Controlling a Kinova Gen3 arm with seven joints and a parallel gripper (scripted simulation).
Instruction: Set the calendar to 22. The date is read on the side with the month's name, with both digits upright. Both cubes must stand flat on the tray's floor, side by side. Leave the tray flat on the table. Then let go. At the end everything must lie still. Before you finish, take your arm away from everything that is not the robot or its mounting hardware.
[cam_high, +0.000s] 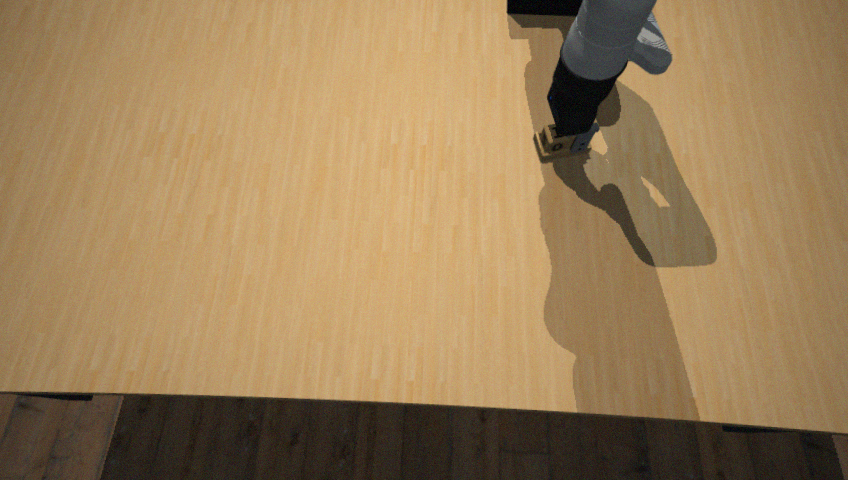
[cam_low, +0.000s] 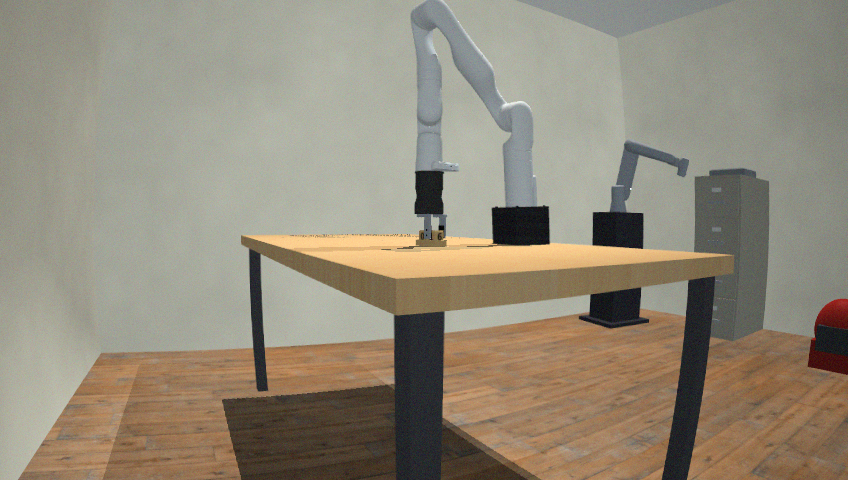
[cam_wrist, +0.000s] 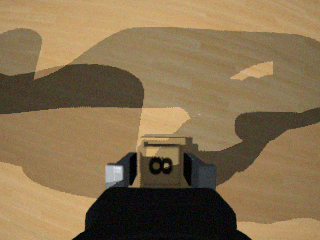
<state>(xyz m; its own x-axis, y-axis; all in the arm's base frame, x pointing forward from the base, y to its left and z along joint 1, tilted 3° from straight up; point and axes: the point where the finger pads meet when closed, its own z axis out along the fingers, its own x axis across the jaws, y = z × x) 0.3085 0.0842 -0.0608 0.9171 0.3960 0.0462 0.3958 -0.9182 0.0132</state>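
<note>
Right now the wooden number cube is 10 mm below my hand. Also, from my hand: wooden calendar tray: 30 mm below, 10 mm to the right, 10 mm ahead.
</note>
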